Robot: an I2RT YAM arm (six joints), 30 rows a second.
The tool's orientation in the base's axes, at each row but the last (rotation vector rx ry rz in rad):
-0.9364 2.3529 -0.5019
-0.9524 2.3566 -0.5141
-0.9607 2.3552 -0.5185
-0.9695 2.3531 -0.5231
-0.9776 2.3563 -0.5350
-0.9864 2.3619 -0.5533
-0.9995 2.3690 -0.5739
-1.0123 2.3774 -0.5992
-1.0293 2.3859 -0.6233
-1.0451 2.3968 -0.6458
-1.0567 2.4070 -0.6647
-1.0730 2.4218 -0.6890
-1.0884 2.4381 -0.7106
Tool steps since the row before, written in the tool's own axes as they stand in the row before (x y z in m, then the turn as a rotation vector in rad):
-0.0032 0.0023 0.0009 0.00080 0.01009 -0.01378
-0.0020 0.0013 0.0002 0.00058 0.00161 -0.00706
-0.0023 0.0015 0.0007 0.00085 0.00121 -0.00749
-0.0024 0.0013 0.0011 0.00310 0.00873 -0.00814
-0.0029 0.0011 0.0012 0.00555 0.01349 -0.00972
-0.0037 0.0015 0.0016 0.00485 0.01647 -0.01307
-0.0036 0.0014 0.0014 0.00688 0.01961 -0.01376
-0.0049 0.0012 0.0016 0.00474 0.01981 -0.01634
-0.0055 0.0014 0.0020 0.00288 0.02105 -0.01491
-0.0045 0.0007 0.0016 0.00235 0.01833 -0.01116
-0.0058 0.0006 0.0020 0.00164 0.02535 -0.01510
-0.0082 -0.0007 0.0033 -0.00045 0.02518 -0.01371
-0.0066 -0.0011 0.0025 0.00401 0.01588 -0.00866
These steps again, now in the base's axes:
0.0013 0.0037 -0.0008 -0.01407 0.00822 0.00518
0.0007 0.0023 -0.0002 -0.00548 0.00168 0.00447
0.0010 0.0026 -0.0006 -0.00569 0.00127 0.00493
0.0014 0.0025 -0.0008 -0.01137 0.00473 0.00070
0.0019 0.0027 -0.0006 -0.01629 0.00632 -0.00140
0.0024 0.0034 -0.0010 -0.01945 0.00934 -0.00019
0.0023 0.0033 -0.0009 -0.02276 0.00997 -0.00195
0.0033 0.0041 -0.0007 -0.02307 0.01222 0.00052
0.0037 0.0046 -0.0011 -0.02179 0.01407 -0.00087
0.0033 0.0035 -0.0007 -0.01785 0.01194 -0.00217
0.0044 0.0043 -0.0008 -0.02351 0.01766 -0.00297
0.0073 0.0050 -0.0009 -0.02136 0.01878 -0.00364
0.0061 0.0037 -0.0005 -0.01618 0.00856 -0.00285

